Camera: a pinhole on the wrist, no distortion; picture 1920 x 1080 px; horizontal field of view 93.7 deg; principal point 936.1 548.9 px. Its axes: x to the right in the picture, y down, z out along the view. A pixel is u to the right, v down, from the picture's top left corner.
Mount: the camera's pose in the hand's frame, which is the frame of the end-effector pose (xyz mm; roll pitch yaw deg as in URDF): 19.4 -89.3 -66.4 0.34 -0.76 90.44
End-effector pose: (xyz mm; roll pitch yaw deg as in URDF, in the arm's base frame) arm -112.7 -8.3 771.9 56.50 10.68 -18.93
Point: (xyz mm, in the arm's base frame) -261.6 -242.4 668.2
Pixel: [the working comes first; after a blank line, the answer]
In the camera's frame: -151.0 66.5 230.1

345.3 809.0
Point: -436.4 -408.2 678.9
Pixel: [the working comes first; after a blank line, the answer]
In the camera's frame: -274.2 180.1 403.5

324.5 950.6
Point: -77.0 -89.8 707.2
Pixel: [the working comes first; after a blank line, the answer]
In the camera's frame: 10.3 -51.3 92.3

1036.1 48.8
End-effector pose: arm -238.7 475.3 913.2 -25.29 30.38 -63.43
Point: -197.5 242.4 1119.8
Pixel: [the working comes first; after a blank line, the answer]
In the camera's frame: -93.2 -69.2 304.1

660.3 344.2
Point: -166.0 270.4 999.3
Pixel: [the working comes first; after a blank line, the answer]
In the camera's frame: -11.1 -121.8 221.7

890.9 54.6
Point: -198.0 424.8 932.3
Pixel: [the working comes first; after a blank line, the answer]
In the camera's frame: 82.4 -25.5 115.2

1579.5 349.4
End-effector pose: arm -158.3 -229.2 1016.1 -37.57 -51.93 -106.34
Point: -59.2 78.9 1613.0
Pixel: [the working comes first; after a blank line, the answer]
In the camera's frame: -278.1 -245.4 570.4

497.2 161.6
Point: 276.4 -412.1 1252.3
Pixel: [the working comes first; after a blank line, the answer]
In the camera's frame: 401.6 -199.9 430.3

1776.2 130.9
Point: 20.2 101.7 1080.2
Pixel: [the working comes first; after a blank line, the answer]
In the camera's frame: -42.9 198.3 374.3

833.0 1025.7
